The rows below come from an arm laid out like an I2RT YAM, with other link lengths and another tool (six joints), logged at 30 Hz.
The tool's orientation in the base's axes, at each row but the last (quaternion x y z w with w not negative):
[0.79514, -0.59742, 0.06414, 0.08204]
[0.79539, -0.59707, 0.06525, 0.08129]
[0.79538, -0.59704, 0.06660, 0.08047]
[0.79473, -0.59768, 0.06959, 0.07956]
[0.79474, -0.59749, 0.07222, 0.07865]
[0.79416, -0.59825, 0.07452, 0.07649]
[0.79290, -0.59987, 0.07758, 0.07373]
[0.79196, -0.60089, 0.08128, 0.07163]
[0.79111, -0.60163, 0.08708, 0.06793]
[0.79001, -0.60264, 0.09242, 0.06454]
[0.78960, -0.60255, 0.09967, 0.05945]
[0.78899, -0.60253, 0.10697, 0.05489]
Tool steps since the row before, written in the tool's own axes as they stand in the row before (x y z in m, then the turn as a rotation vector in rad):
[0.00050, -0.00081, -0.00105, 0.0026, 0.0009, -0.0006]
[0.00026, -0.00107, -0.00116, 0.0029, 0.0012, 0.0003]
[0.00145, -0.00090, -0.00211, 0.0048, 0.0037, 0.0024]
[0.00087, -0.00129, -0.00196, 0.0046, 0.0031, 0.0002]
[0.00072, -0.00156, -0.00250, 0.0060, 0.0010, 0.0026]
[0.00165, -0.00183, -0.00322, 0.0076, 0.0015, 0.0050]
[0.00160, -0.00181, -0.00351, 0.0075, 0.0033, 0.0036]
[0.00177, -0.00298, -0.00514, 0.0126, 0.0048, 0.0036]
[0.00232, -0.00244, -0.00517, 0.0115, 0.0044, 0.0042]
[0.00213, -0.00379, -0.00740, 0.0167, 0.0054, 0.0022]
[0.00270, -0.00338, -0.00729, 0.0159, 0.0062, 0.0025]
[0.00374, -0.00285, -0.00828, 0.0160, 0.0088, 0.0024]
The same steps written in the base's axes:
[0.00091, -0.00003, 0.00108, -0.0001, -0.0026, 0.0012]
[0.00109, 0.00029, 0.00113, -0.0003, -0.0031, 0.0004]
[0.00125, -0.00068, 0.00231, -0.0022, -0.0060, -0.0012]
[0.00145, -0.00005, 0.00204, -0.0017, -0.0052, 0.0009]
[0.00165, 0.00028, 0.00253, 0.0007, -0.0065, -0.0012]
[0.00212, -0.00037, 0.00343, 0.0008, -0.0086, -0.0032]
[0.00205, -0.00028, 0.00372, -0.0010, -0.0087, -0.0019]
[0.00312, 0.00022, 0.00535, -0.0011, -0.0139, -0.0007]
[0.00267, -0.00043, 0.00555, -0.0010, -0.0129, -0.0016]
[0.00370, 0.00058, 0.00772, -0.0008, -0.0176, 0.0015]
[0.00332, -0.00008, 0.00780, -0.0017, -0.0171, 0.0010]
[0.00283, -0.00096, 0.00904, -0.0042, -0.0179, 0.0011]

